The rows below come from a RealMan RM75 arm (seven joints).
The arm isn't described. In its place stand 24 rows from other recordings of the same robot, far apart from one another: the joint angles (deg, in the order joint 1, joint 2, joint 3, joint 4, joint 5, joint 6, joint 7), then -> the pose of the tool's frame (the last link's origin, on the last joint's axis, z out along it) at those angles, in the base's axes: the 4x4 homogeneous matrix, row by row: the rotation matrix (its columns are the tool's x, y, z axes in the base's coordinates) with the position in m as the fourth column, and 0 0 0 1 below.
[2.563 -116.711 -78.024 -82.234 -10.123 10.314 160.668] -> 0.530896, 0.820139, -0.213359, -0.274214; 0.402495, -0.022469, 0.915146, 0.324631; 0.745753, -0.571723, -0.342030, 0.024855; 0, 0, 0, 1
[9.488 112.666 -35.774 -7.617 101.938 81.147 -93.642] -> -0.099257, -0.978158, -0.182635, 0.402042; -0.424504, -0.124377, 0.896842, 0.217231; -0.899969, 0.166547, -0.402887, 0.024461; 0, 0, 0, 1
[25.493 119.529 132.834 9.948 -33.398 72.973 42.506] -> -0.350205, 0.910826, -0.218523, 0.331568; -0.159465, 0.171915, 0.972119, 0.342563; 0.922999, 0.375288, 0.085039, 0.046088; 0, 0, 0, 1
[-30.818 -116.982 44.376 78.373 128.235 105.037 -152.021] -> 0.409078, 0.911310, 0.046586, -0.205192; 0.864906, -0.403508, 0.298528, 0.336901; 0.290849, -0.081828, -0.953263, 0.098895; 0, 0, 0, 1
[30.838 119.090 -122.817 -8.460 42.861 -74.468 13.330] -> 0.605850, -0.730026, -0.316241, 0.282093; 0.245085, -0.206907, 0.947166, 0.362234; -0.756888, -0.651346, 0.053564, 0.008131; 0, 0, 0, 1
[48.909 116.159 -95.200 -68.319 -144.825 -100.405 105.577] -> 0.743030, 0.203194, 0.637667, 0.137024; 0.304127, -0.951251, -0.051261, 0.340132; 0.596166, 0.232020, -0.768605, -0.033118; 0, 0, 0, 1
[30.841 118.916 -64.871 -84.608 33.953 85.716 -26.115] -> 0.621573, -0.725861, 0.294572, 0.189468; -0.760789, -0.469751, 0.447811, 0.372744; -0.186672, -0.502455, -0.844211, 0.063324; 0, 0, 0, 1
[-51.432 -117.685 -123.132 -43.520 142.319 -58.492 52.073] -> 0.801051, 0.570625, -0.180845, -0.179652; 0.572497, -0.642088, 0.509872, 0.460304; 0.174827, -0.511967, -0.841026, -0.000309; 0, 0, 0, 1
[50.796 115.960 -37.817 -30.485 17.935 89.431 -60.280] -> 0.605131, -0.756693, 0.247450, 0.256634; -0.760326, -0.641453, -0.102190, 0.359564; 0.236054, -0.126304, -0.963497, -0.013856; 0, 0, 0, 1
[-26.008 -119.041 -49.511 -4.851 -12.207 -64.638 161.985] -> 0.836267, 0.471772, 0.279444, -0.314370; 0.091654, -0.622733, 0.777048, 0.299939; 0.540608, -0.624207, -0.564011, -0.076646; 0, 0, 0, 1
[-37.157 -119.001 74.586 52.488 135.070 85.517 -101.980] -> 0.947378, 0.228193, -0.224506, -0.220023; 0.225034, -0.973533, -0.039916, 0.337990; -0.227673, -0.012706, -0.973655, -0.047095; 0, 0, 0, 1
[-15.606 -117.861 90.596 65.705 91.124 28.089 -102.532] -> 0.783338, 0.611174, 0.113348, -0.222845; 0.298243, -0.529535, 0.794131, 0.379876; 0.545374, -0.588268, -0.597084, -0.007254; 0, 0, 0, 1
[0.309 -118.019 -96.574 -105.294 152.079 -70.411 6.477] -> 0.439368, 0.773202, -0.457289, -0.254921; 0.801980, -0.108288, 0.587453, 0.284807; 0.404701, -0.624845, -0.667672, 0.070589; 0, 0, 0, 1
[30.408 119.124 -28.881 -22.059 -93.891 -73.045 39.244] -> 0.828785, -0.402843, -0.388371, 0.293285; 0.050211, -0.637718, 0.768631, 0.359797; -0.557309, -0.656531, -0.508304, 0.008311; 0, 0, 0, 1
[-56.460 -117.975 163.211 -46.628 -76.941 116.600 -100.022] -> 0.126205, 0.330916, 0.935183, -0.135250; -0.070515, -0.937343, 0.341197, 0.376511; 0.989495, -0.109005, -0.094963, 0.168158; 0, 0, 0, 1
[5.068 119.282 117.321 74.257 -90.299 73.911 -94.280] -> 0.833701, -0.429724, -0.346813, 0.251312; -0.117730, -0.751915, 0.648663, 0.300404; -0.539520, -0.499961, -0.677464, 0.070781; 0, 0, 0, 1
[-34.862 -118.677 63.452 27.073 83.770 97.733 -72.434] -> 0.649400, 0.207174, 0.731682, -0.181488; 0.236630, -0.969458, 0.064480, 0.313311; 0.722693, 0.131264, -0.678590, -0.032317; 0, 0, 0, 1
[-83.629 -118.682 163.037 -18.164 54.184 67.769 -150.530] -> 0.419286, 0.664987, -0.618055, -0.155663; 0.883259, -0.456192, 0.108366, 0.440524; -0.209889, -0.591339, -0.778630, -0.035322; 0, 0, 0, 1
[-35.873 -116.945 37.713 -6.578 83.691 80.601 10.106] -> 0.830168, -0.055787, 0.554715, -0.257374; -0.459063, -0.632998, 0.623358, 0.315491; 0.316358, -0.772141, -0.551105, -0.066358; 0, 0, 0, 1
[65.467 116.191 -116.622 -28.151 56.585 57.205 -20.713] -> 0.683749, -0.459293, 0.567043, 0.157310; -0.636893, -0.754895, 0.156526, 0.401617; 0.356167, -0.468171, -0.808679, -0.110500; 0, 0, 0, 1
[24.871 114.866 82.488 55.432 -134.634 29.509 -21.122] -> 0.636559, -0.716702, 0.284834, 0.269092; -0.677743, -0.343599, 0.650080, 0.388307; -0.368045, -0.606859, -0.704461, -0.039204; 0, 0, 0, 1
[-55.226 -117.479 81.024 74.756 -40.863 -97.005 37.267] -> 0.907262, 0.246344, -0.340868, -0.050489; 0.302815, -0.945082, 0.122972, 0.370626; -0.291855, -0.214788, -0.932034, -0.009270; 0, 0, 0, 1
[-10.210 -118.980 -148.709 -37.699 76.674 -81.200 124.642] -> 0.676344, 0.666697, 0.313166, -0.358860; -0.051621, -0.381212, 0.923045, 0.273446; 0.734775, -0.640463, -0.223415, 0.099788; 0, 0, 0, 1
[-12.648 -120.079 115.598 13.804 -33.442 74.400 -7.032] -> 0.697130, 0.709538, 0.102792, -0.353056; -0.117545, -0.028319, 0.992664, 0.271805; 0.707244, -0.704098, 0.063660, 0.000417; 0, 0, 0, 1
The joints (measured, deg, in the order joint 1, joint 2, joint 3, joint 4, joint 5, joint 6, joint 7), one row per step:
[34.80 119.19 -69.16 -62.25 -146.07 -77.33 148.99]
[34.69 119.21 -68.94 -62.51 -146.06 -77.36 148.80]
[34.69 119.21 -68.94 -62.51 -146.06 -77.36 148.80]
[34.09 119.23 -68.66 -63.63 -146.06 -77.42 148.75]
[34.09 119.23 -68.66 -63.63 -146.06 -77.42 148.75]
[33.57 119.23 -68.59 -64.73 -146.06 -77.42 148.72]
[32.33 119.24 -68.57 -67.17 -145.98 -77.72 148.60]
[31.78 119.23 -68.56 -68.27 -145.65 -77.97 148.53]
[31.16 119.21 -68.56 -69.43 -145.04 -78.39 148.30]
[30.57 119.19 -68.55 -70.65 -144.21 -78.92 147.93]
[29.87 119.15 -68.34 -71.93 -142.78 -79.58 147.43]
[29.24 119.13 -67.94 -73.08 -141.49 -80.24 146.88]
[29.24 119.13 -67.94 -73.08 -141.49 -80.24 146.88]
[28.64 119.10 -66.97 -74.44 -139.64 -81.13 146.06]
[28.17 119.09 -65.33 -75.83 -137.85 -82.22 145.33]
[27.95 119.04 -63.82 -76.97 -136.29 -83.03 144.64]
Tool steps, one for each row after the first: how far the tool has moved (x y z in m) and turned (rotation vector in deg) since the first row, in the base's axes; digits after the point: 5 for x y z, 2 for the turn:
[-0.00003 0.00016 0.00109 0.20 0.08 0.16]
[-0.00003 0.00016 0.00109 0.20 0.08 0.16]
[0.00029 -0.00009 0.00454 0.97 0.17 0.35]
[0.00029 -0.00009 0.00454 0.97 0.17 0.35]
[-0.00003 -0.00014 0.00758 1.65 0.14 0.72]
[-0.00052 -0.00167 0.01364 2.75 0.06 1.47]
[-0.00142 -0.00265 0.01616 3.13 0.29 1.81]
[-0.00267 -0.00425 0.01850 3.32 0.73 2.25]
[-0.00480 -0.00596 0.02077 3.40 1.33 2.90]
[-0.00748 -0.00817 0.02341 3.48 2.53 3.55]
[-0.00964 -0.01019 0.02635 3.62 3.66 4.13]
[-0.00964 -0.01019 0.02635 3.62 3.66 4.13]
[-0.01312 -0.01188 0.03131 4.03 5.42 4.96]
[-0.01632 -0.01302 0.03851 4.85 7.36 5.57]
[-0.01975 -0.01310 0.04544 5.73 8.98 6.36]

